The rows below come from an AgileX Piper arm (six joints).
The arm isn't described. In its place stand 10 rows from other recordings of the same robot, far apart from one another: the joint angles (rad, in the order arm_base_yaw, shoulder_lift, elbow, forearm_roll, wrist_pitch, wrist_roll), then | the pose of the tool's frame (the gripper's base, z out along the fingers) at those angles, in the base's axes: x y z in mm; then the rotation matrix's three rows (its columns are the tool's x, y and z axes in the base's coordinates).
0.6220, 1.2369, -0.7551, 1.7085, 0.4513, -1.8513 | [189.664 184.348 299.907], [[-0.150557 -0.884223 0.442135], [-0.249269 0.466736 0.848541], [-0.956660 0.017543 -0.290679]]
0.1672, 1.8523, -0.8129, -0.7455, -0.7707, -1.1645 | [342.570 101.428 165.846], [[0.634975 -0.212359 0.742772], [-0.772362 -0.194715 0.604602], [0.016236 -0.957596 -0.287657]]
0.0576, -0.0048, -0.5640, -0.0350, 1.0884, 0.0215 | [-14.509 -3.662 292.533], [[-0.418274 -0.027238 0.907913], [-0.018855 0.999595 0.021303], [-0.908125 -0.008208 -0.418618]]
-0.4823, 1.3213, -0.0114, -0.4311, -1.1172, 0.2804 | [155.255 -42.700 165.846], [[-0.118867 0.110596 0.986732], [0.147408 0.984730 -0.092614], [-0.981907 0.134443 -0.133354]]
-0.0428, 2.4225, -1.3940, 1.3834, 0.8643, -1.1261 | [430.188 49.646 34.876], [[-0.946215 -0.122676 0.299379], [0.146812 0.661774 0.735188], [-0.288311 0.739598 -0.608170]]
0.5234, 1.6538, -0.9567, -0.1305, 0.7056, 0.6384 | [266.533 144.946 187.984], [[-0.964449 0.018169 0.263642], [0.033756 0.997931 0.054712], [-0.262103 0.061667 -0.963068]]
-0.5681, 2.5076, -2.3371, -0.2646, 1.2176, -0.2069 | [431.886 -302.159 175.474], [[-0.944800 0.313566 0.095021], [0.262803 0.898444 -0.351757], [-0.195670 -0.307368 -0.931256]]
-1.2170, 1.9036, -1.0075, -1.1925, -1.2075, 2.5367 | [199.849 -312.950 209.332], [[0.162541 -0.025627 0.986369], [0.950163 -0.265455 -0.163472], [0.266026 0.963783 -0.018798]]
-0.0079, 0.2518, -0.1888, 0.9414, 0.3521, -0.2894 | [72.307 24.799 242.403], [[-0.307605 -0.107152 0.945462], [0.561693 0.781590 0.271326], [-0.768036 0.614521 -0.180234]]
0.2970, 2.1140, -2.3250, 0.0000, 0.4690, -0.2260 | [479.951 146.890 424.010], [[-0.092815 -0.321630 0.942306], [-0.262747 0.920756 0.288395], [-0.960390 -0.220821 -0.169967]]
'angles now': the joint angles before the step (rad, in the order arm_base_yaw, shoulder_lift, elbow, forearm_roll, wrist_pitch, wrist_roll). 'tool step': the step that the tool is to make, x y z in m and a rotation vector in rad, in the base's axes. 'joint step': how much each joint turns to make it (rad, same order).
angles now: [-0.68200 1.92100 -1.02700 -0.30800 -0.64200 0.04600]
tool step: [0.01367 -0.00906 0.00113 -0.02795 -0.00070 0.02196]
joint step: [-0.00001 0.04499 -0.07700 -0.03703 0.01301 0.00803]
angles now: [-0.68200 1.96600 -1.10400 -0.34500 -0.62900 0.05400]
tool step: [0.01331 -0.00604 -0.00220 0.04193 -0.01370 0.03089]
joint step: [0.00099 0.04502 -0.07102 -0.07801 0.01999 0.10701]
